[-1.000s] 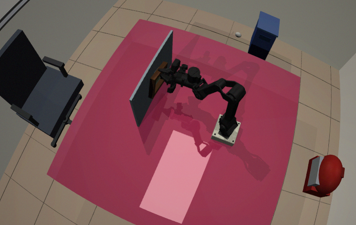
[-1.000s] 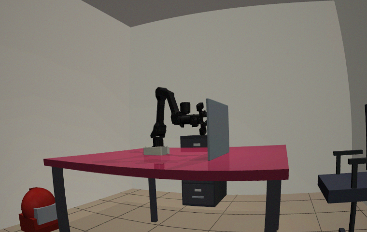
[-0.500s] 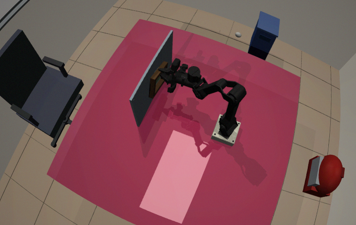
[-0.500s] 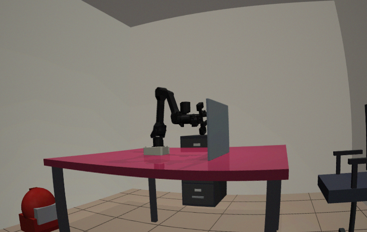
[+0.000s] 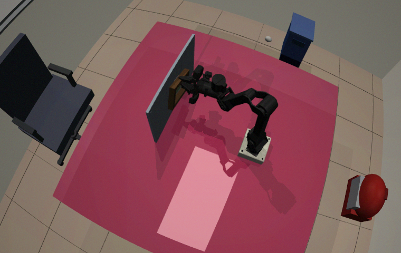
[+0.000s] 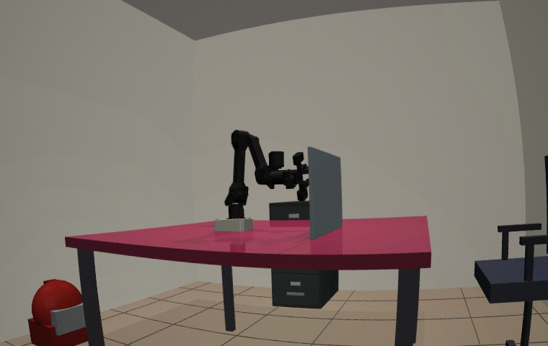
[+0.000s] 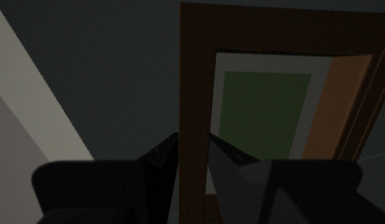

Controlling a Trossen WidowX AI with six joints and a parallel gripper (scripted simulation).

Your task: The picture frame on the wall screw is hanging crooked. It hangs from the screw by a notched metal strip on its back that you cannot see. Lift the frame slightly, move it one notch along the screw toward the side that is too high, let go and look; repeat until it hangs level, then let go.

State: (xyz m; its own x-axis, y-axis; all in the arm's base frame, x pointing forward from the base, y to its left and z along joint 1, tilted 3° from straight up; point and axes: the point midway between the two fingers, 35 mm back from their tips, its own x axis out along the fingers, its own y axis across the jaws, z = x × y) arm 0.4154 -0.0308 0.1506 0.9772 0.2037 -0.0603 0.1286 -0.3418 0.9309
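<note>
My gripper tip is 5 cm above the brown wooden picture frame and 2 cm to the right of it. Also, from my gripper tip: wall panel: 6 cm below, 1 cm to the left, 1 cm ahead.
</note>
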